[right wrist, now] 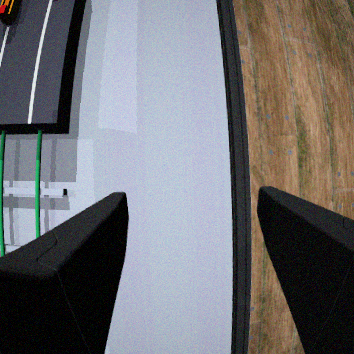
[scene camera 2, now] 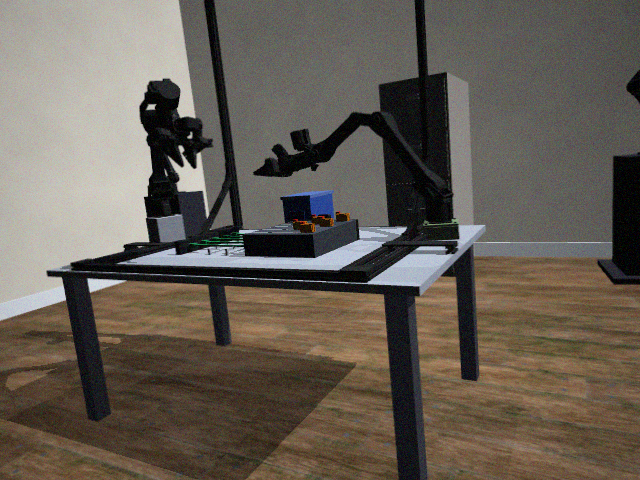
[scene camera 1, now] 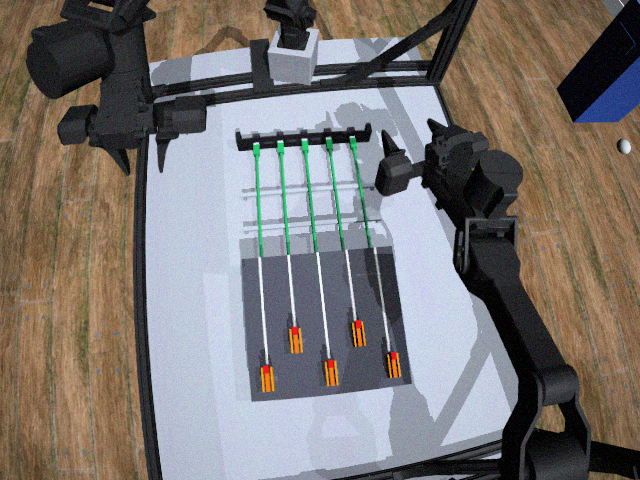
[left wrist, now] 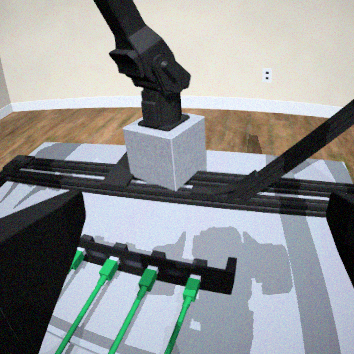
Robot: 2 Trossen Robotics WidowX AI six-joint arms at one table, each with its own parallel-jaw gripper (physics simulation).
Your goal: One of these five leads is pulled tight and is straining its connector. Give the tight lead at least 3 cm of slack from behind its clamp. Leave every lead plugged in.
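Seen in the pictures: left gripper, fingertip midpoint: (scene camera 2: 258, 174) (scene camera 1: 405, 125) (left wrist: 210, 205); right gripper, fingertip midpoint: (right wrist: 193, 202) (scene camera 2: 189, 167) (scene camera 1: 145, 172); left arm's base, link origin: (scene camera 2: 440, 221); right arm's base, link origin: (scene camera 2: 163, 216) (scene camera 1: 293, 39) (left wrist: 163, 120).
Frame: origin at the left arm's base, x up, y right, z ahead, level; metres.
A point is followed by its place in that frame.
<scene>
Five green leads (scene camera 1: 258, 206) @[x -0.020, y -0.088, z 0.681 m] (scene camera 1: 284, 206) @[x -0.020, y -0.040, z 0.661 m] (scene camera 1: 310, 206) @[x -0.020, y 0.008, z 0.642 m] (scene camera 1: 336, 201) @[x -0.020, y 0.061, z 0.633 m] (scene camera 1: 362, 201) @[x -0.021, y 0.110, z 0.614 m] run from plugs at a black connector strip (scene camera 1: 292, 140) @[x -0.022, y 0.032, z 0.804 m] (left wrist: 220, 283) @[x -0.027, y 0.186, z 0.758 m]. They continue as white lines across a dark block (scene camera 1: 305, 289) (scene camera 2: 279, 244) to orange clamps (scene camera 1: 267, 379) @[x 0.043, y -0.184, z 0.362 m] (scene camera 1: 295, 341) @[x 0.043, y -0.117, z 0.404 m] (scene camera 1: 331, 373) @[x 0.043, y -0.083, z 0.332 m] (scene camera 1: 358, 334) @[x 0.043, y -0.017, z 0.374 m] (scene camera 1: 393, 365) @[x 0.043, y 0.016, z 0.302 m] with red tops. All leads look nearly straight; I cannot tell which is tight. My left gripper (scene camera 1: 408, 129) @[x 0.192, y 0.164, z 0.633 m] (left wrist: 210, 205) @[x 0.192, y 0.164, z 0.633 m] is open and empty, raised right of the strip in scene camera 1. My right gripper (scene camera 1: 144, 171) @[x 0.231, y -0.232, z 0.677 m] (scene camera 2: 188, 165) @[x 0.231, y -0.232, z 0.677 m] (right wrist: 193, 202) @[x 0.231, y -0.232, z 0.677 m] is part open and empty, high over the table's left edge.
Two thin pale rails (scene camera 1: 268, 192) @[x -0.026, y -0.059, z 0.706 m] (scene camera 1: 268, 226) @[x -0.026, y -0.084, z 0.636 m] cross beneath the leads. A grey box (scene camera 1: 290, 64) @[x 0.036, y 0.090, z 0.970 m] (left wrist: 155, 152) @[x 0.036, y 0.102, z 0.962 m] carrying a black arm base stands behind the strip. Black frame bars edge the table. A blue box (scene camera 1: 612, 98) (scene camera 2: 320, 204) stands beyond the table.
</scene>
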